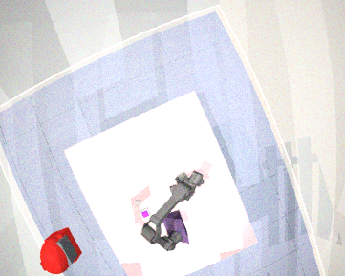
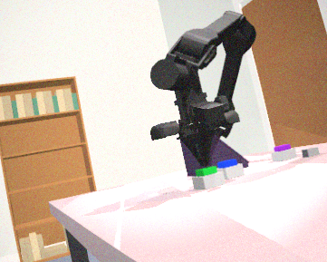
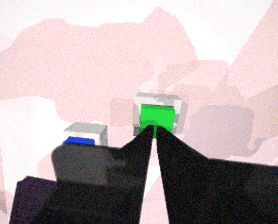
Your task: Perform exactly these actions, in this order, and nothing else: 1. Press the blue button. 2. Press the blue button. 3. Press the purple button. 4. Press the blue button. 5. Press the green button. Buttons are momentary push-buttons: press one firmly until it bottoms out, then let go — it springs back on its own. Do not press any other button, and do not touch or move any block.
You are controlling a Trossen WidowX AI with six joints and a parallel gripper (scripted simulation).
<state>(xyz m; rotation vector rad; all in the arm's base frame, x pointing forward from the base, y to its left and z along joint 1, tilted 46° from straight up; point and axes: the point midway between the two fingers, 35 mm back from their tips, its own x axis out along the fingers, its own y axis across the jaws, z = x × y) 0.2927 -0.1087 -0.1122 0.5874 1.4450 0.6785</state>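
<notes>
Now: the green button 10 mm below my gripper tip. From my gripper tip the other things lie so: purple button 110 mm behind, 300 mm to the left, 10 mm below; blue button 50 mm behind, 80 mm to the left, 10 mm below; small grey block 40 mm behind, 320 mm to the left, 30 mm below.
</notes>
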